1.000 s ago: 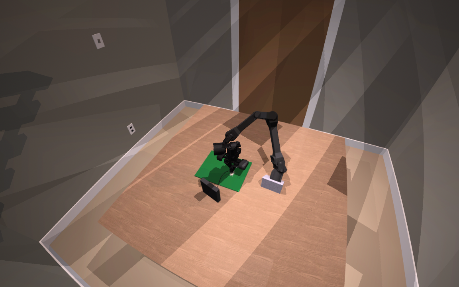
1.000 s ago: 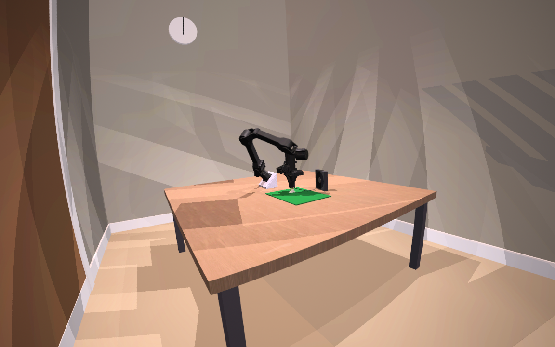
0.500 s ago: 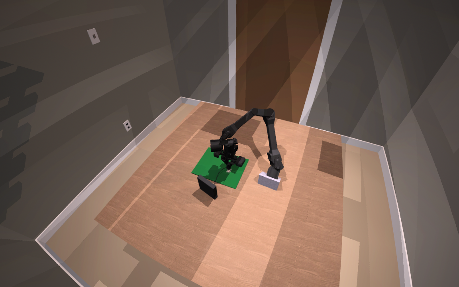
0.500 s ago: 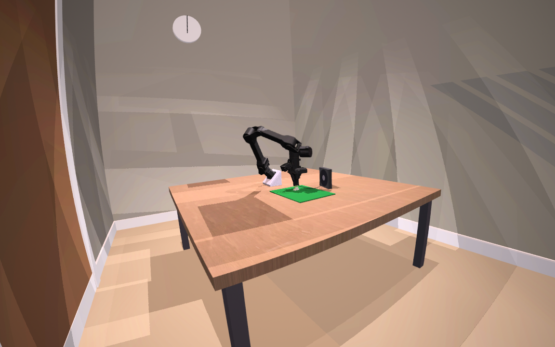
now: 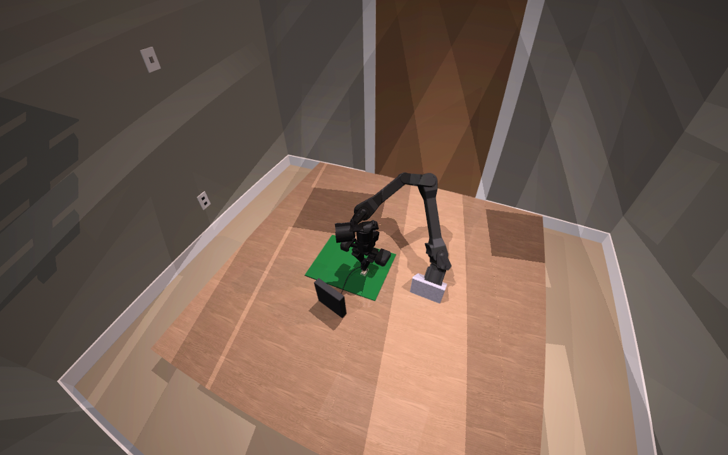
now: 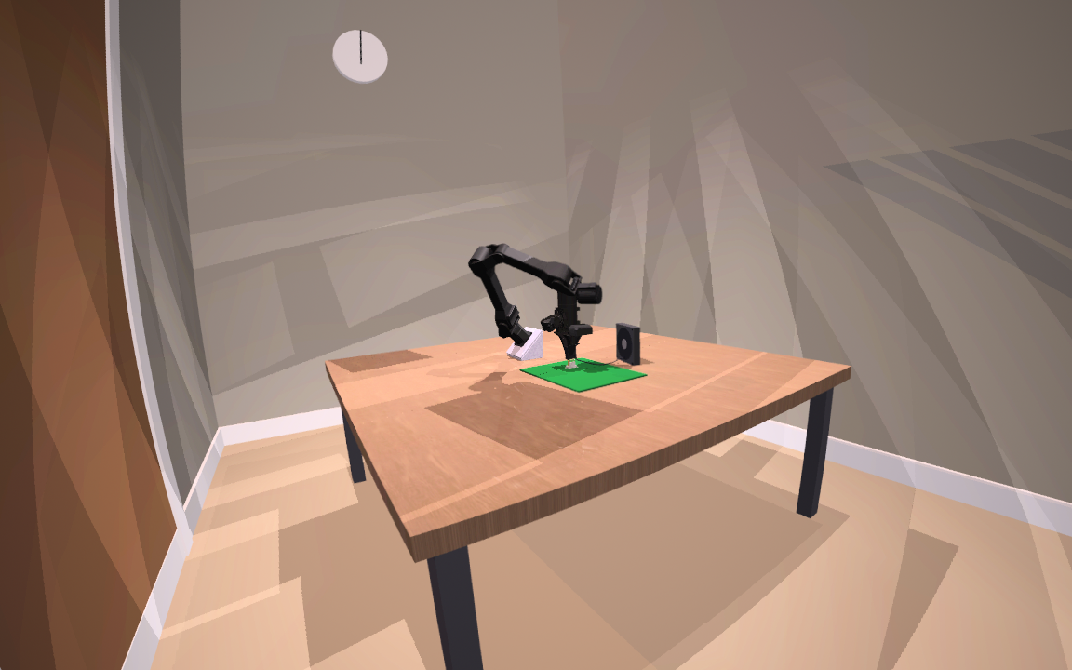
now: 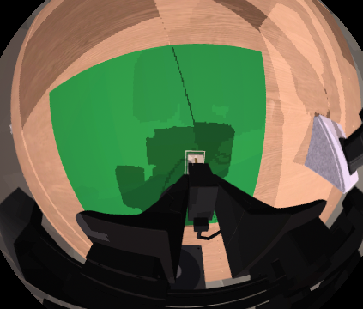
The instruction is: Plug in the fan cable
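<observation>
Right now the black plug is 1 cm to the left of my gripper tip and 1 cm above it. Round my gripper tip: black fan (4 cm ahead, 19 cm to the left, 2 cm above); green board (7 cm ahead, 6 cm below).
</observation>
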